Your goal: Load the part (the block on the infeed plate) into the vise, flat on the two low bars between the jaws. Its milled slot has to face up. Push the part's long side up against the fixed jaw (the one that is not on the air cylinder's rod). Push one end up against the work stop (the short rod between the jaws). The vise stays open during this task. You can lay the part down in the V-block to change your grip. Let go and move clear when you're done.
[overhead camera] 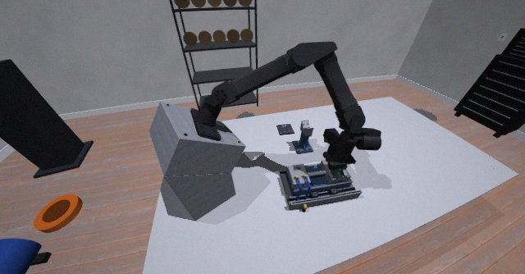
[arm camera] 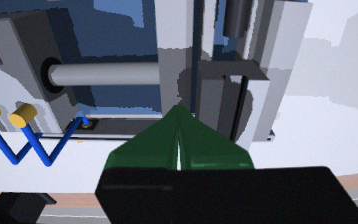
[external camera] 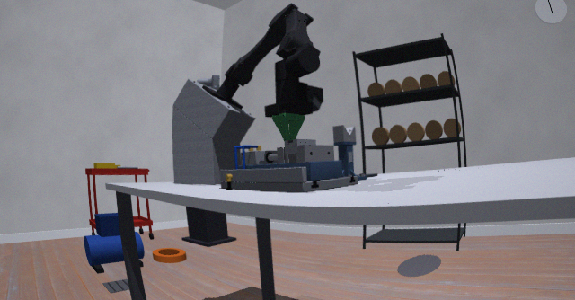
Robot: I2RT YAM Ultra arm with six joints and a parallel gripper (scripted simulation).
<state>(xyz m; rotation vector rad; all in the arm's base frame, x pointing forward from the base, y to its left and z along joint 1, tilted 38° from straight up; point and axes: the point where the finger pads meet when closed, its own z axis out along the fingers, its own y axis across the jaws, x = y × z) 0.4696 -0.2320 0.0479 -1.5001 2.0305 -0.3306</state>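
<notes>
Now: the part 30 mm ahead of my hand and 10 mm to the right of it. The rest, counted from my hand: cylinder rod 50 mm behind, 30 mm to the left, 30 mm below; fixed jaw 70 mm ahead, 10 mm to the left, 30 mm below; moving jaw 20 mm to the left, 30 mm below.
</notes>
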